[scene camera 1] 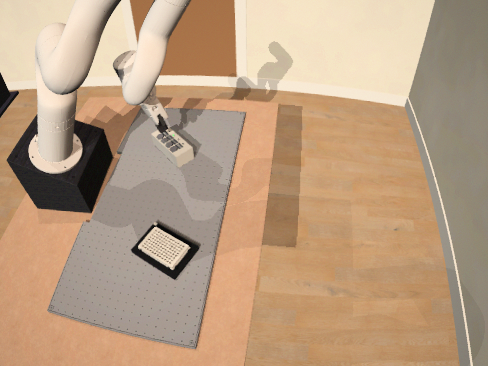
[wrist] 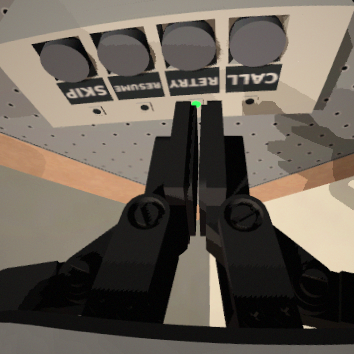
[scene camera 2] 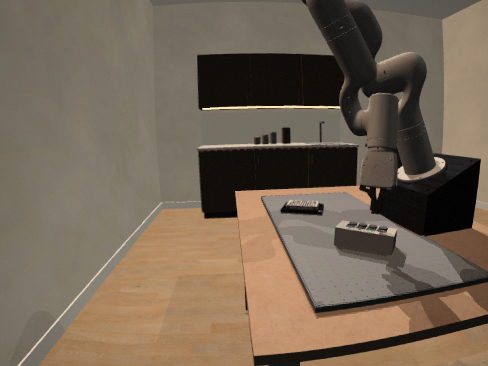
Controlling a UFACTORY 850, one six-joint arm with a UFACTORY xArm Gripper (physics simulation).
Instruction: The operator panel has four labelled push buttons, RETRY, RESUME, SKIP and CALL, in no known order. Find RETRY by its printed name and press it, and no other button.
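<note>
The operator panel point(scene camera 1: 184, 157) point(scene camera 2: 364, 242) point(wrist: 305, 55) is a pale box with four round grey buttons. In the wrist view, left to right and with upside-down labels, they are SKIP point(wrist: 67, 60), RESUME point(wrist: 125, 50), RETRY point(wrist: 189, 46) and CALL point(wrist: 257, 41). A green light point(wrist: 196, 104) point(scene camera 2: 370, 231) point(scene camera 1: 173, 135) is lit beside the RETRY label; the SKIP, RESUME and CALL indicators are dark. My gripper point(scene camera 1: 163, 131) point(scene camera 2: 375, 211) point(wrist: 199, 130) is shut and empty. Its tips stand raised above the panel's level, clear of the buttons, and overlap the RETRY indicator's place in the wrist view.
The panel stands on a grey perforated board point(scene camera 1: 115, 280) point(scene camera 2: 325, 280) on the table point(scene camera 1: 235, 235) point(scene camera 2: 270, 320). A black tray with a white well plate point(scene camera 1: 164, 247) point(scene camera 2: 302, 204) lies farther along the board. The robot's black base block point(scene camera 1: 97, 160) point(scene camera 2: 450, 200) stands beside the board.
</note>
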